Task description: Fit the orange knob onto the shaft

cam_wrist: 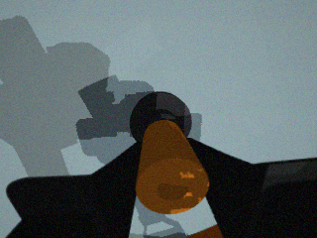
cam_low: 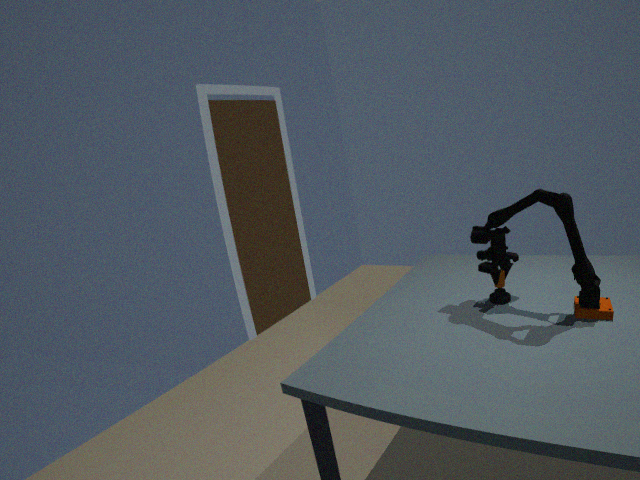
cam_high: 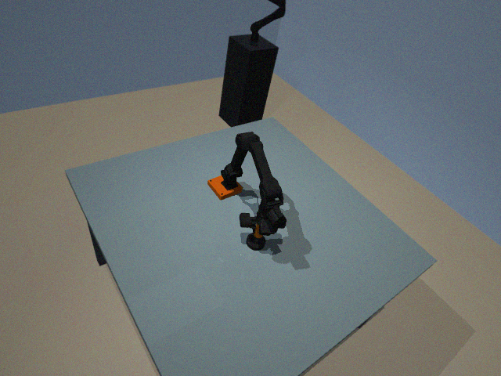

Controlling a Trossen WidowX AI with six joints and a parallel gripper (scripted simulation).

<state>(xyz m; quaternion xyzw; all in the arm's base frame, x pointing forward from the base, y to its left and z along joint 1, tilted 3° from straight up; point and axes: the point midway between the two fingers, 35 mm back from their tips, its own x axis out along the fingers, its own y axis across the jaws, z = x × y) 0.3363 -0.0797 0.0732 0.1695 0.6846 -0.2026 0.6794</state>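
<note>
Now: gripper tip 20 mm below the orange knob. Round my gripper tip: dark round pedestal (40 mm below).
</note>
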